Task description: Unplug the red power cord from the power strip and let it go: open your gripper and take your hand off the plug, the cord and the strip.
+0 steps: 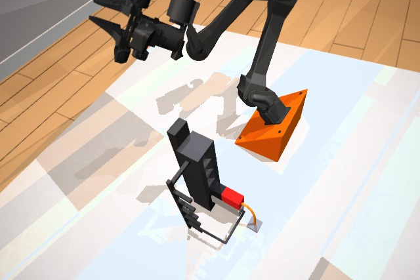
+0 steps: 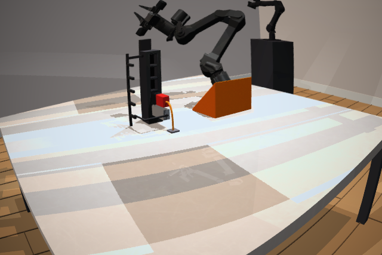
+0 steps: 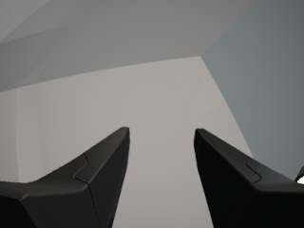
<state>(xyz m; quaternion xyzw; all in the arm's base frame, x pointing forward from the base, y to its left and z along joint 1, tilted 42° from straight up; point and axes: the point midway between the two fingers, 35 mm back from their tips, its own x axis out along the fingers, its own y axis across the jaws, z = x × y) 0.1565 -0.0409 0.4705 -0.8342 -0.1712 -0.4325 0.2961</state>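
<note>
The red plug lies 37 cm to the left of my gripper tip, 32 cm below it and 8 cm ahead of it. The rest, counted from my gripper tip: grey anchor plate 45 cm to the left, 42 cm below, 7 cm ahead.
</note>
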